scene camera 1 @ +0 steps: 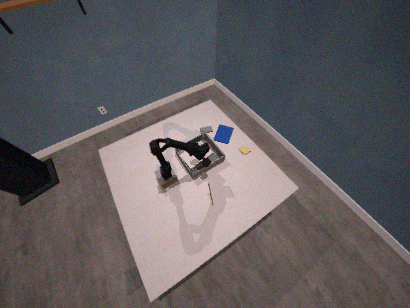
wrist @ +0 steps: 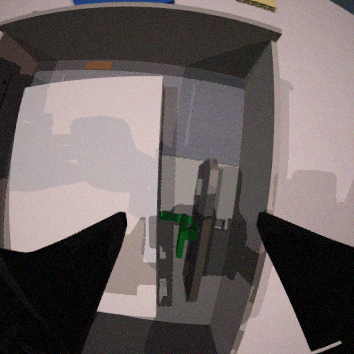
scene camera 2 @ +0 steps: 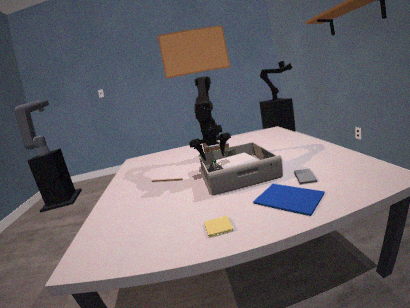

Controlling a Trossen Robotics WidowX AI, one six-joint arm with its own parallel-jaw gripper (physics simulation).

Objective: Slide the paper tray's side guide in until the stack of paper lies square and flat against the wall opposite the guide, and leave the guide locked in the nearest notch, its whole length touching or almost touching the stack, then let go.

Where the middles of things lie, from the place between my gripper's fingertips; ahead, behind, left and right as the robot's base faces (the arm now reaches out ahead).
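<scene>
White paper stack [wrist: 85, 149]: my hand 6 cm above it, 1 cm short of it, 11 cm right of it. Blue book [scene camera 2: 298, 200]: 9 cm below my hand, 37 cm ahead of it, 13 cm to the left of it.
</scene>
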